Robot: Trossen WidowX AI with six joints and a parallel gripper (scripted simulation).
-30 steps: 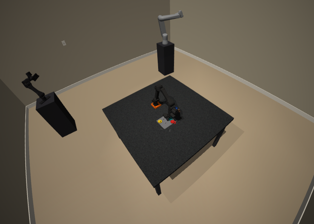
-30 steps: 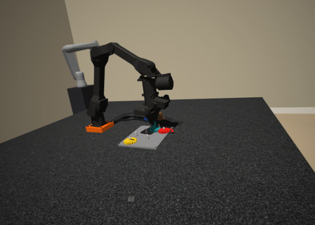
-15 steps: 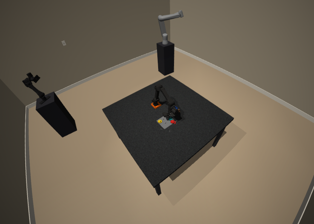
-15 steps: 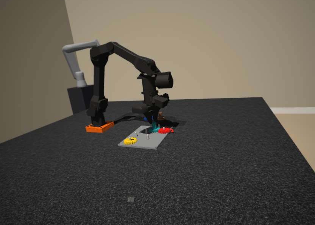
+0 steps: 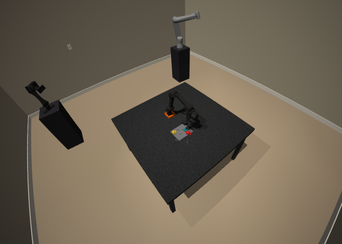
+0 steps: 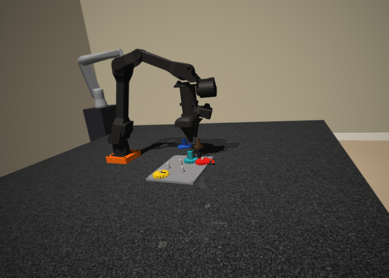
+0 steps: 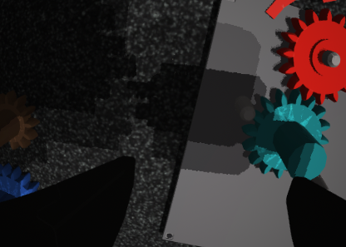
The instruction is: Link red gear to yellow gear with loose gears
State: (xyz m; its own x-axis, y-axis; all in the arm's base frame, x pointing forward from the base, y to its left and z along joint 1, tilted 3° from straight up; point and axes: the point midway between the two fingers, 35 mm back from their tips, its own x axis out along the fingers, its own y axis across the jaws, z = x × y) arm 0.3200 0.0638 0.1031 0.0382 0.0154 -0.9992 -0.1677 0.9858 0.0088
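The brown gear is 4 cm behind my gripper tip, 12 cm to the left of it and 6 cm below it. Round my gripper tip: red gear: 5 cm ahead, 5 cm to the right, 6 cm below; teal gear: 5 cm to the right, 5 cm below; yellow gear: 4 cm behind, 18 cm to the right, 6 cm below.
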